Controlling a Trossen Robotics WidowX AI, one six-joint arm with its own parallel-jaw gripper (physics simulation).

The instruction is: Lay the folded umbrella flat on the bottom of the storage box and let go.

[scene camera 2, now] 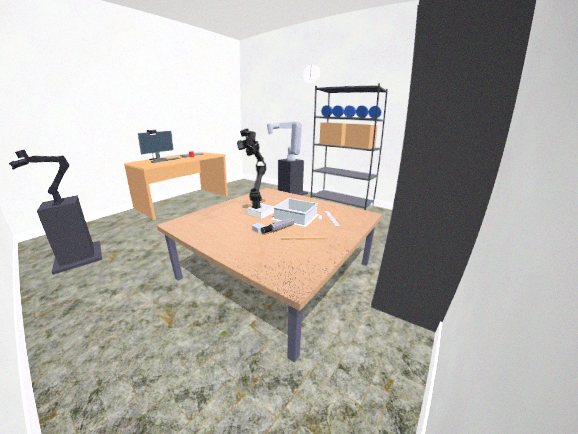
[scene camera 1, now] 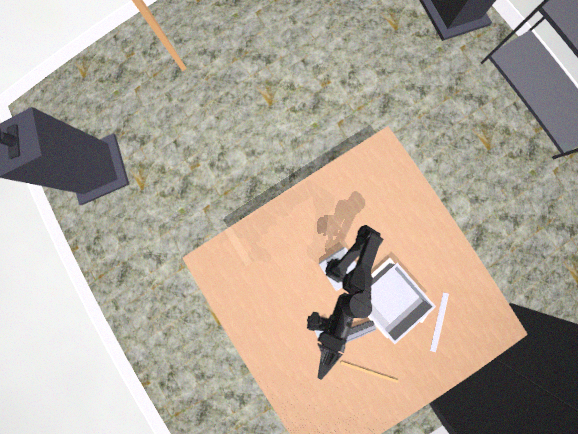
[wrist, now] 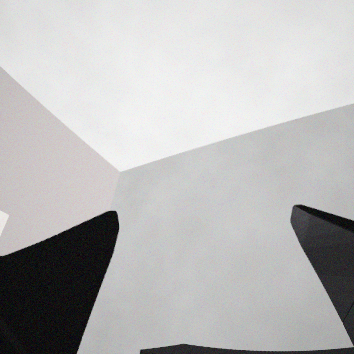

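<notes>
The folded umbrella, a grey ribbed roll with a black part and a pale grey block at one end, lies on the table beside the storage box. In scene camera 1 the arm hides part of it. The light grey, open-topped storage box stands upright on the table. Its visible floor holds no umbrella. My gripper is open and empty, raised high above the table. The wrist view shows wall and ceiling between and beyond its fingers.
A white strip lies beyond the box from the arm. A thin yellowish stick lies near the umbrella. The arm stands on a white base block close to the box, on the wooden table.
</notes>
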